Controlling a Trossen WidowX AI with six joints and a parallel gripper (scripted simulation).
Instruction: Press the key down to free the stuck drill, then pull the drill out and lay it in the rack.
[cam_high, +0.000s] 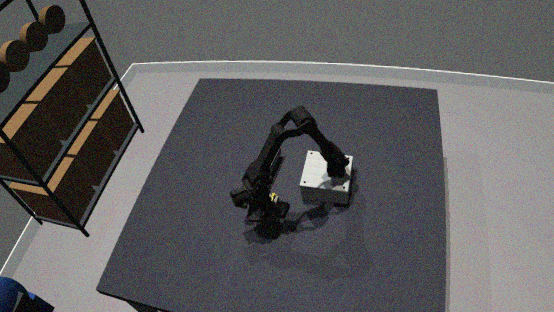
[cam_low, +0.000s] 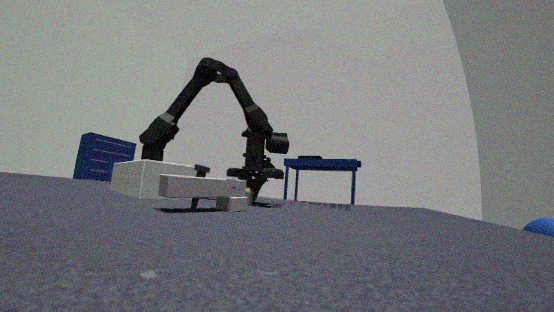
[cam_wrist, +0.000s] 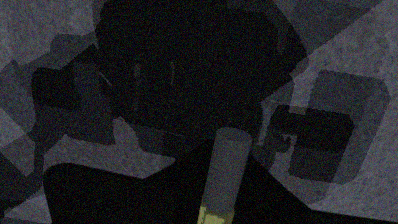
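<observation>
The drill is 4 cm to the right of my gripper tip, 4 cm above it and 1 cm behind it. The rest, counted from my gripper tip: black key (26 cm to the right, 4 cm above); tan block (5 cm to the right, 2 cm behind, 1 cm above).
</observation>
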